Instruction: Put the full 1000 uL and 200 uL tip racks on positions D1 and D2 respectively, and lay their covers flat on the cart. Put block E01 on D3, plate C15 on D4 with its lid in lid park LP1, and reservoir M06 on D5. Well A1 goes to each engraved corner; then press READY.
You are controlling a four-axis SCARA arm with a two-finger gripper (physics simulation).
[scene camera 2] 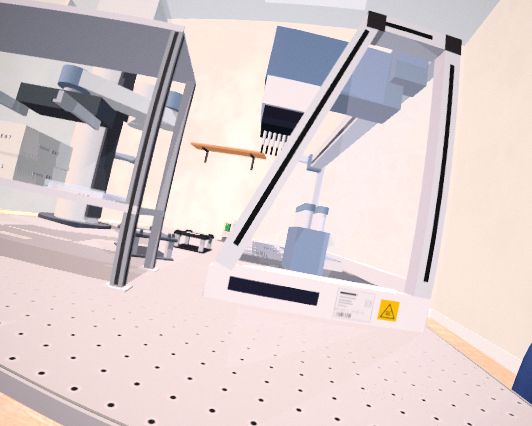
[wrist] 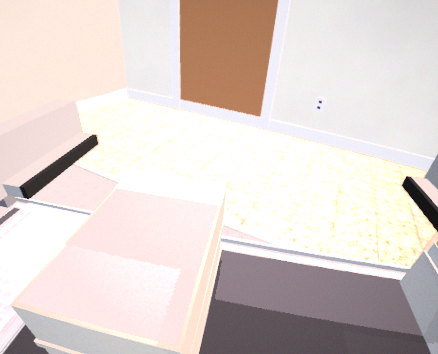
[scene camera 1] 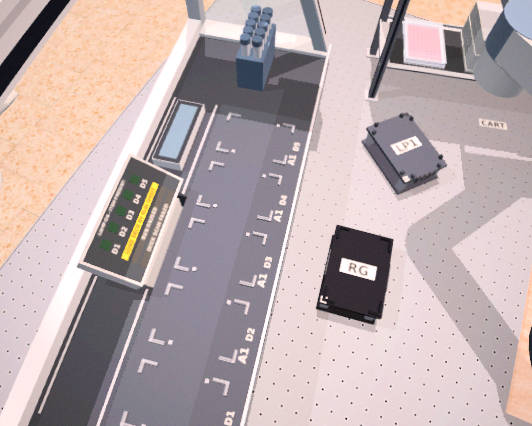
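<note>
My gripper is open and empty, its black-padded fingers wide apart at the left and right of the wrist view. A pale stack of blocks stands on the shelf, below and left of mid-gap in the wrist view; which one is E01 is unreadable. Beside it lies a plate with pink wells; its label is unreadable. The deck shows marked positions D1 to D5, bare where visible; D1 is cut off. The lid park LP1 is bare. Tip racks and reservoir M06 are not identifiable.
A black RG stand is beside the deck. A blue tube rack stands at the deck's far end. The status panel has a yellow bar. Dark shelf posts and the deck frame rise as obstacles.
</note>
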